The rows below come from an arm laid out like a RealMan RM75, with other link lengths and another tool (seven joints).
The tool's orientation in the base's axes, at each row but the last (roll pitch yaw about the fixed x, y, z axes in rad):
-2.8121 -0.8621 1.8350
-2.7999 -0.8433 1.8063
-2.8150 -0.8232 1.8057
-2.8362 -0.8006 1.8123
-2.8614 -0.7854 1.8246
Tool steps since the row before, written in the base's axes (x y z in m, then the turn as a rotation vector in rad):
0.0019 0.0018 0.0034 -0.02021 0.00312 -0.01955
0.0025 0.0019 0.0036 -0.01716 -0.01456 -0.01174
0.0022 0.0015 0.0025 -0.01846 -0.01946 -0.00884
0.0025 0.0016 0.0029 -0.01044 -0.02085 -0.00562
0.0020 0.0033 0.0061 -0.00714 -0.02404 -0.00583
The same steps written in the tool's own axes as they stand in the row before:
0.0034 0.0018 -0.0019 -0.00945 -0.01154 0.02404
0.0035 0.0022 -0.0023 -0.01552 -0.01885 0.00694
0.0025 0.0020 -0.0018 -0.01643 -0.02281 0.00274
0.0027 0.0023 -0.0021 -0.01639 -0.01708 -0.00387
0.0062 0.0020 -0.0031 -0.01931 -0.01550 -0.00705

